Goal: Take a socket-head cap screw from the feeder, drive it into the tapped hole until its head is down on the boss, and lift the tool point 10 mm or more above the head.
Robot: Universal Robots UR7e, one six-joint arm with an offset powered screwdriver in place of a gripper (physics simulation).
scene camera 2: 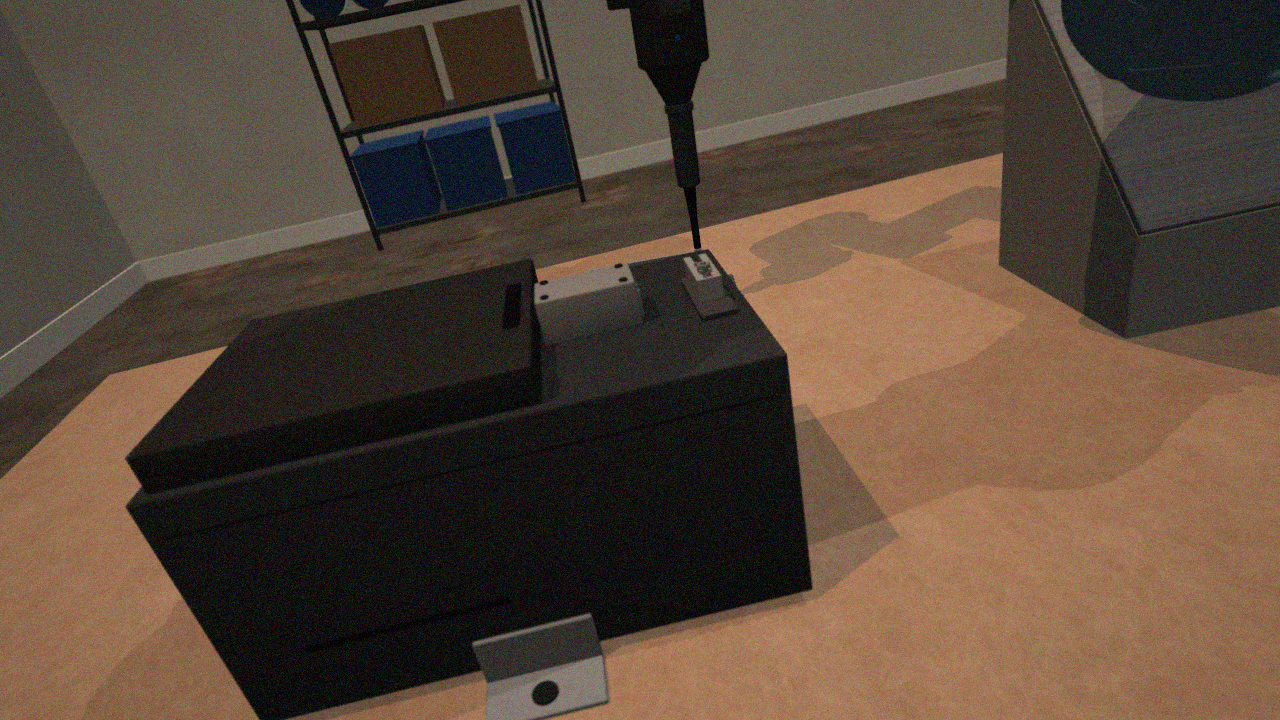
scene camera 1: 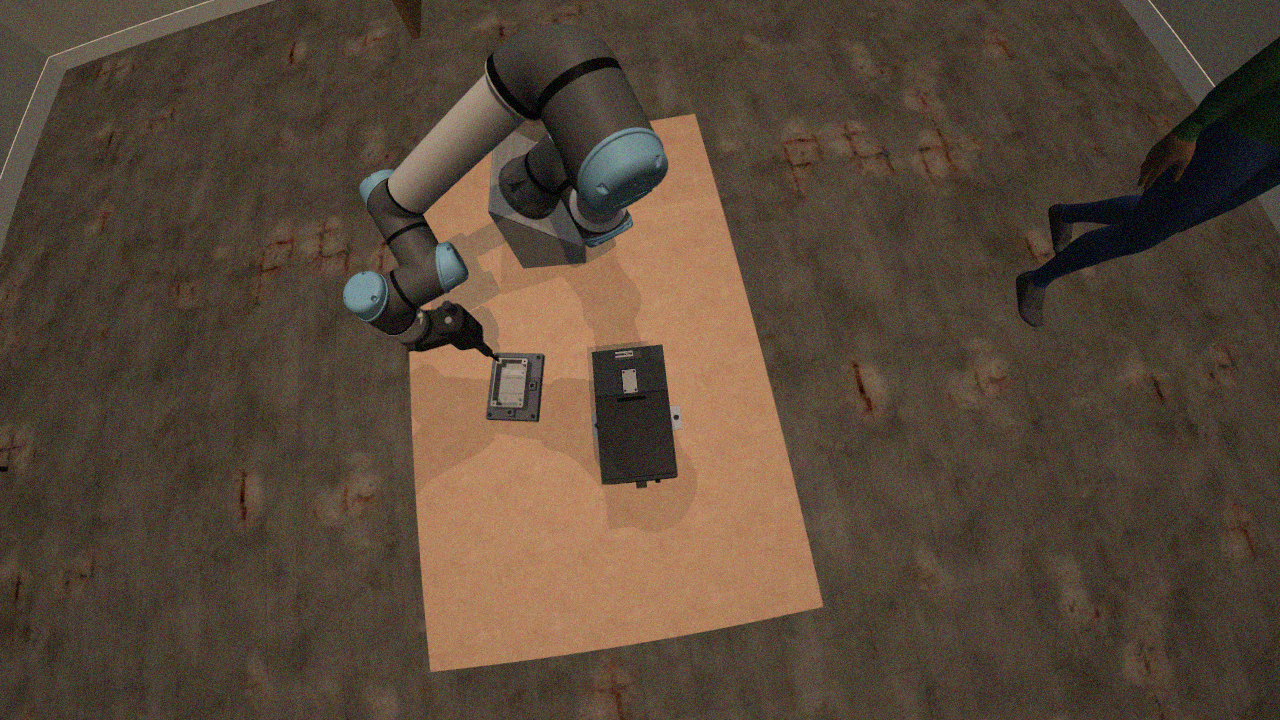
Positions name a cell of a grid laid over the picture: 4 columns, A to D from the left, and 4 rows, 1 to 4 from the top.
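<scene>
The scene shows a black screw feeder (scene camera 2: C3).
</scene>
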